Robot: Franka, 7 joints.
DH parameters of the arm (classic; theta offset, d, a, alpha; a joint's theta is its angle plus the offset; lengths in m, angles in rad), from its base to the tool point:
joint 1: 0 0.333 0 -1.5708
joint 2: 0 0 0 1.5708
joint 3: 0 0.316 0.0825 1.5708
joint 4: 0 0 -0.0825 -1.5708
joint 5: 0 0.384 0 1.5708
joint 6: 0 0 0.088 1.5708
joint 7: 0 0.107 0 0
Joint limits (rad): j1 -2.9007..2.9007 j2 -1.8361..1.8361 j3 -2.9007..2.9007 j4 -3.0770..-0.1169 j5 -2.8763..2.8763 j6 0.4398..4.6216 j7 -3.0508..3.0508
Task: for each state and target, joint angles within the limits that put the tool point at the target. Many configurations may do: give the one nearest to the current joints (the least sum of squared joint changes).
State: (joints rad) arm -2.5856 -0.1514 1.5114 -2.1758 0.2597 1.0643 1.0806
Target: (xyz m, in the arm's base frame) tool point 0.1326 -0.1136 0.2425
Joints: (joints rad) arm -2.4874 -0.1536 1.6477 -2.7962 0.2686 1.0517 1.0806
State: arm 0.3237 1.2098 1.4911 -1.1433 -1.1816 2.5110 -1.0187
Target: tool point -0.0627 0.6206 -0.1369
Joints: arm 0.8793 1.8361 0.9295 -1.2729 -1.1853 2.4088 -1.0187
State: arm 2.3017 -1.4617 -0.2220 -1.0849 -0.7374 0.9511 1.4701
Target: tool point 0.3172 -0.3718 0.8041
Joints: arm 2.0730 -1.4902 -0.0219 -1.0014 -0.7115 1.0168 1.4701
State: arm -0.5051 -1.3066 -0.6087 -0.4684 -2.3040 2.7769 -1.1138
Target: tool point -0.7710 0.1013 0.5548
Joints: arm -0.3930 -1.6812 -0.7540 -0.6357 -2.3839 3.1426 -1.1138
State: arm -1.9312 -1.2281 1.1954 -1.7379 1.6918 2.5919 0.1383
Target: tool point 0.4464 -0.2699 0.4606
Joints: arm -2.1065 -1.1831 1.3747 -2.2643 1.7095 2.5687 0.1383
